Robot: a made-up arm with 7 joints.
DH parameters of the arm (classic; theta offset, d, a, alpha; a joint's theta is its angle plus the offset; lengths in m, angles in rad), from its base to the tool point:
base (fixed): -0.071 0 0 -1.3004
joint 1: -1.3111 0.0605 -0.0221 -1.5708
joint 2: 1.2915 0 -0.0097 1.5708
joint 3: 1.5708 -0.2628 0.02 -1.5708
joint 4: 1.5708 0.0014 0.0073 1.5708
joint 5: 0 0.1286 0 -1.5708
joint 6: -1.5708 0 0.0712 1.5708
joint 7: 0 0 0 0
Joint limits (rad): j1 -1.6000..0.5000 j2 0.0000..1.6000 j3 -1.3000..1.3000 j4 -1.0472..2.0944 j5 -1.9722..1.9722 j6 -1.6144..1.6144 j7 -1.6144..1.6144
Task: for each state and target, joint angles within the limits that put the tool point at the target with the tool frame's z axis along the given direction. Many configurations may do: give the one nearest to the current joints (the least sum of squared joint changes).
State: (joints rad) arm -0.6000 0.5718 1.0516 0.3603 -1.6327 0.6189 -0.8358
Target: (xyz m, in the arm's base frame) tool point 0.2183 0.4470 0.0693 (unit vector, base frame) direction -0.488 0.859 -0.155
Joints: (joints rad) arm -1.0491 1.2360 1.1111 0.9470 -1.7600 0.5844 -0.8358
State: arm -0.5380 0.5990 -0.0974 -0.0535 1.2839 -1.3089 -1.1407
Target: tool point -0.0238 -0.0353 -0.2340 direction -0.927 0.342 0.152
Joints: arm 0.2343 0.1319 -0.6157 -0.4004 1.3463 -1.3545 -1.1407
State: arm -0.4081 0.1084 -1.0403 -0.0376 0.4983 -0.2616 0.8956
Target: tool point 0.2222 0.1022 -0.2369 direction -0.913 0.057 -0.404
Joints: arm -0.7194 0.9163 -1.0798 -0.1303 1.3854 -0.4092 0.8956
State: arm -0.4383 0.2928 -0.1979 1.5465 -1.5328 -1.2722 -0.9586
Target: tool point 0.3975 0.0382 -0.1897 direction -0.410 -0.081 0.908
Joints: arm -1.2808 0.0268 -0.7329 1.8993 -1.0758 -1.1963 -0.9586
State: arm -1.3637 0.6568 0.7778 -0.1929 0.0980 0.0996 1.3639
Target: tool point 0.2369 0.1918 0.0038 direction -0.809 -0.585 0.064
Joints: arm -0.9250 0.3309 0.7206 -0.4416 0.1317 -0.3637 1.3639
